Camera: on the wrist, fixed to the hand. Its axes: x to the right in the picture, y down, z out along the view.
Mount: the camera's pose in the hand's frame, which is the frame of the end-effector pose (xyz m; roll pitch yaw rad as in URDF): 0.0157 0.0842 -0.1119 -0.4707 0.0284 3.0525
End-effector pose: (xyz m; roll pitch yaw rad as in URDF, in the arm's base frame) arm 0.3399 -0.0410 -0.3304 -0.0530 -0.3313 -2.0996
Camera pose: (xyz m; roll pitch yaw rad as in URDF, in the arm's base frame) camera 0.3808 -0.1259 -0.4352 -0.4483 0.3630 0.9485
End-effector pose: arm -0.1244 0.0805 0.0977 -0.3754 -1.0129 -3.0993
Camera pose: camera -0.2455 0.0380 0.0396 -0.2239 1.0673 -0.1082
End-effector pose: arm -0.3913 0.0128 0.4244 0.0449 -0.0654 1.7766
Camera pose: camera -0.4832 0.0168 0.3176 -0.5214 0.0895 -1.4556
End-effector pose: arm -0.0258 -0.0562 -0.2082 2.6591 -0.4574 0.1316
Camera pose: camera -0.0694 -0.0848 -0.0773 -3.0993 0.3899 -2.9390
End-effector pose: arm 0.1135 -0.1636 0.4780 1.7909 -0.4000 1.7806
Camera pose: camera 0.0303 -0.2090 0.5823 -2.2633 0.3069 -1.3697
